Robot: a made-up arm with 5 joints.
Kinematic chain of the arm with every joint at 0, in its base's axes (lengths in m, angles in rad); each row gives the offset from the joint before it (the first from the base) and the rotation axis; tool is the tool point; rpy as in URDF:
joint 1: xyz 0 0 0.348 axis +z
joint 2: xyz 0 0 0 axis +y
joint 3: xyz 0.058 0 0.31 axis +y
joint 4: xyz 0.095 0 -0.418 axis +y
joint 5: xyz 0.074 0 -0.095 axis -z
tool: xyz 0 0 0 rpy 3.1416 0 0
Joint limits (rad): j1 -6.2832..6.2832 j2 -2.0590..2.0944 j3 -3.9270..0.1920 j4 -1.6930..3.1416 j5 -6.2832..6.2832
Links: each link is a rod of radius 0.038 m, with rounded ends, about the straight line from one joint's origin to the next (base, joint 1, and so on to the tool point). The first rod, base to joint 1, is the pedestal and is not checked.
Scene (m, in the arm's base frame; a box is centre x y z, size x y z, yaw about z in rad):
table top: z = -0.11
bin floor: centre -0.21 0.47 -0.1 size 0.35 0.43 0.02 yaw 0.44
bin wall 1: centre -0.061 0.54 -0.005 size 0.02 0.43 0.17 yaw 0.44
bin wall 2: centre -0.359 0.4 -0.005 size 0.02 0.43 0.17 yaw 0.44
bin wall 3: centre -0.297 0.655 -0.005 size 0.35 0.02 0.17 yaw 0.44
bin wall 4: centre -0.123 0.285 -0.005 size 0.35 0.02 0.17 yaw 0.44
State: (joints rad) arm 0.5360 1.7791 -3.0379 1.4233 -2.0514
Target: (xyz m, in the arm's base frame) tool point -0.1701 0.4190 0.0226
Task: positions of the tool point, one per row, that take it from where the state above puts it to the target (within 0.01 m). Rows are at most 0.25 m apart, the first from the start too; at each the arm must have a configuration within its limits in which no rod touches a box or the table.
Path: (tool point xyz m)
1: 0.5768 0.5298 0.1950
2: 0.4429 0.6192 0.3119
3: 0.2858 0.6506 0.4265
4: 0.1303 0.6207 0.5313
5: 0.0059 0.6310 0.3366
6: -0.1059 0.5564 0.1606
7: -0.1701 0.4190 0.0226

